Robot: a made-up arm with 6 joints.
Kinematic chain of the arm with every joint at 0, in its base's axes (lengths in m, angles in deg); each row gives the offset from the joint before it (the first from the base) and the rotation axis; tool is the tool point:
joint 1: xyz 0 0 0.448 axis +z
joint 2: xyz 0.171 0 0 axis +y
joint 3: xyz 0 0 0.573 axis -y
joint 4: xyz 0 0 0.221 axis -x
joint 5: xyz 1.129 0 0 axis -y
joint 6: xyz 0.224 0 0 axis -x
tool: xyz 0 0 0
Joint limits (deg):
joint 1: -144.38..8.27
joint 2: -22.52..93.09
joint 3: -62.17..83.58
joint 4: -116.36..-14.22
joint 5: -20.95..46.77
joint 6: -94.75..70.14
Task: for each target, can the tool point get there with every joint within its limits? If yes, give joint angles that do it. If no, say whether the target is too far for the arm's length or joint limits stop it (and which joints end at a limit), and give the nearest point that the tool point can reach.
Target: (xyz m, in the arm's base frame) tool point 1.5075 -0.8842 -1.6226
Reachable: no: too far | nearest point 1.1647 -0.6832 -0.8157 | short by 0.899 m
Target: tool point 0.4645 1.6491 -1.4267
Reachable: no: too far | nearest point 0.6902 0.1811 -0.9395 | short by 1.563 m
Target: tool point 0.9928 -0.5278 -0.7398
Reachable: yes | joints -22.19 80.12 -3.30 -83.89 30.71 -47.91
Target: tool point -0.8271 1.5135 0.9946
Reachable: no: joint limits stop it (at a limit: joint 2, joint 3, joint 4, joint 5) | nearest point -0.3690 0.6752 2.1043 | short by 1.464 m
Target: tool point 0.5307 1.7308 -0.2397
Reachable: no: joint limits stop it (at a limit: joint 2, joint 3, joint 4, joint 5) | nearest point 0.1210 0.3945 -0.2731 | short by 1.398 m
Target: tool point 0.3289 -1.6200 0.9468
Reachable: yes | joints -74.22 14.42 0.01 -65.42 37.52 -25.74
